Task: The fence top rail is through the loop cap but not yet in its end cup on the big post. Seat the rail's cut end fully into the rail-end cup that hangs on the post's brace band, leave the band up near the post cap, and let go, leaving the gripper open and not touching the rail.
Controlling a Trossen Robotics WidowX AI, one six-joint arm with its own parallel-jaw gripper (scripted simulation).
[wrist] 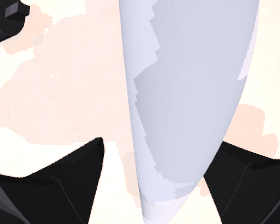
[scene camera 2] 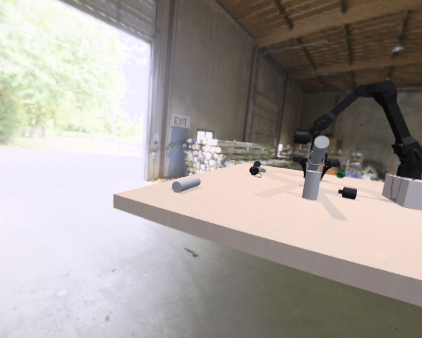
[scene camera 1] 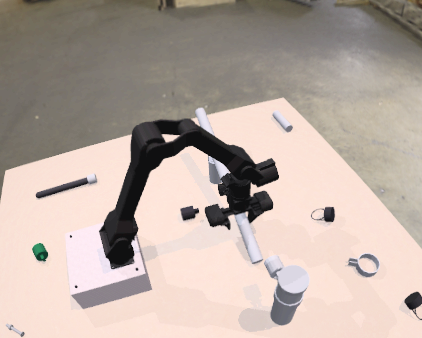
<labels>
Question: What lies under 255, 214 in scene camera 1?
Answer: My gripper.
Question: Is my gripper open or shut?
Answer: Open.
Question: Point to a top rail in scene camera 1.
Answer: At 247, 235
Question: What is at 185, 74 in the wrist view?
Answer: A top rail.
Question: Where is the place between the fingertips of my gripper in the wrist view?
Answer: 148, 141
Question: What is my gripper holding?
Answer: Nothing.
</labels>
